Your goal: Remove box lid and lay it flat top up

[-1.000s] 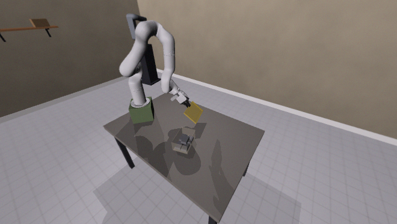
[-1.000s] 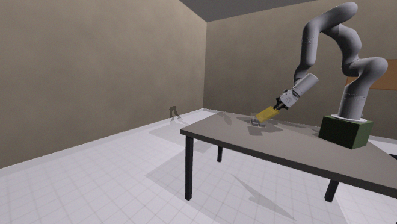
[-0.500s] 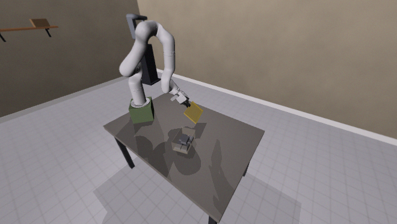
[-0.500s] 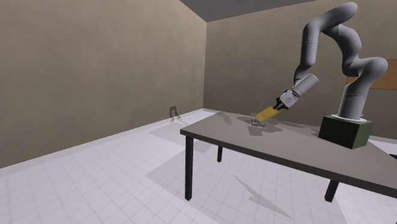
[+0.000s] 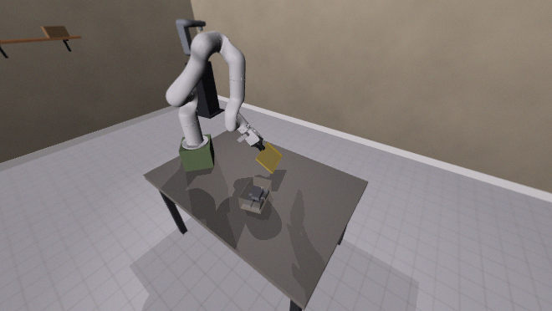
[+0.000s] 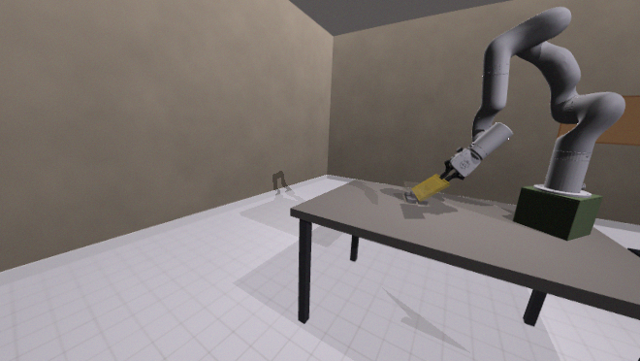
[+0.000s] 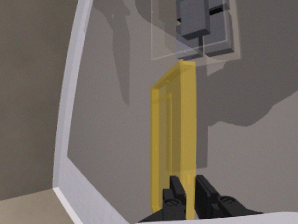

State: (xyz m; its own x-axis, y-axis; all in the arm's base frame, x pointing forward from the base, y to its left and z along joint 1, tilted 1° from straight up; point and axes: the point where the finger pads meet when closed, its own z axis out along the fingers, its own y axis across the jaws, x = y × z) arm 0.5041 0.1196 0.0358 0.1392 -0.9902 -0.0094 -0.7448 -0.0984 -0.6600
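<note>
My hand is 70 mm short of the yellow lid and 60 mm above it. Round my hand: grey box: 260 mm to the right, 160 mm below, 100 mm ahead.
</note>
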